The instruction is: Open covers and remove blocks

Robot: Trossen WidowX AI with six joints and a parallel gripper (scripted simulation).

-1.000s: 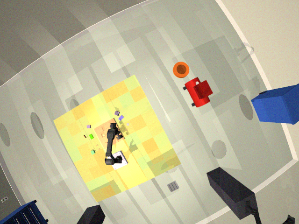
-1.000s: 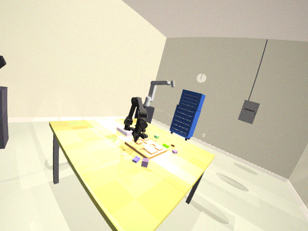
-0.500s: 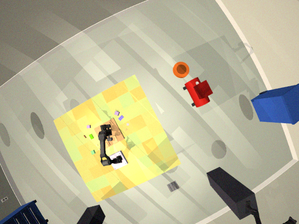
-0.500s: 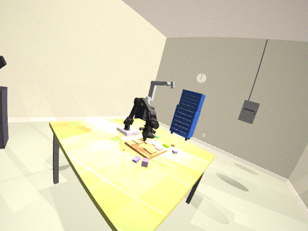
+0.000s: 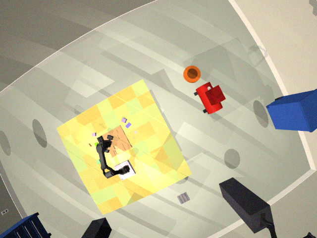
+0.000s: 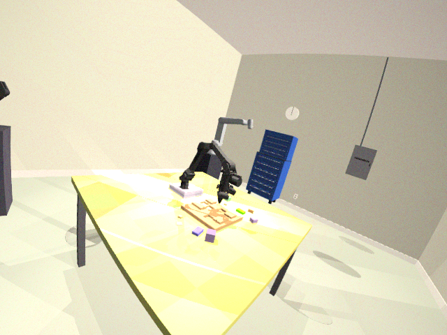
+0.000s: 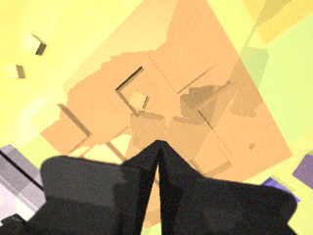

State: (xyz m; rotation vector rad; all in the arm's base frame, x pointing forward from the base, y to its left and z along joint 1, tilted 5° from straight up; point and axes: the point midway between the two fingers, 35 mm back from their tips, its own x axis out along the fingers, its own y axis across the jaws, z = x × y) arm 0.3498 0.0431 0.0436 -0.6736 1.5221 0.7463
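Right now my gripper tip is 60 mm above the tan puzzle board and 20 mm past it. Also, from my gripper tip: lilac block: 210 mm to the left, 160 mm ahead, 70 mm below; brown block: 310 mm to the left, 70 mm below, 60 mm ahead.
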